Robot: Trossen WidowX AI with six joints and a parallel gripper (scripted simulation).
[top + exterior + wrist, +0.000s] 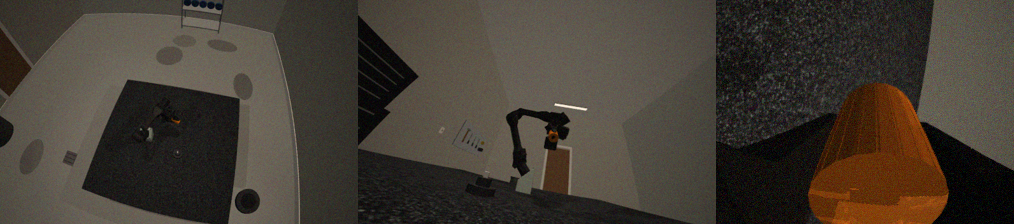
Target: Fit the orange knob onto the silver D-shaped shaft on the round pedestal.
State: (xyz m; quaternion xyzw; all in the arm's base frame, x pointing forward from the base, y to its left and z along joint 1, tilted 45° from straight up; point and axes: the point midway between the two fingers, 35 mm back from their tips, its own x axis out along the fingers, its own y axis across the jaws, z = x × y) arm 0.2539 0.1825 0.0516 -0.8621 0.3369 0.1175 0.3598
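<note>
Right now my gripper tip is 30 mm past the orange knob and 20 mm below it. From my gripper tip the other things lie so: round pedestal 40 mm ahead, 200 mm to the right, 200 mm below.
</note>
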